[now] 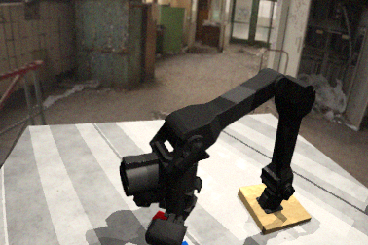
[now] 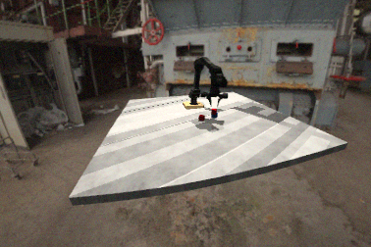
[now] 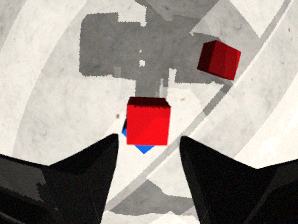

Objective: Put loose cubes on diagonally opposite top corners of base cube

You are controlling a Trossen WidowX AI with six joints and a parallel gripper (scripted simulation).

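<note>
Now: the blue cube 7 cm below my gripper tip, 2 cm behind it and 1 cm to the left of it.
</note>
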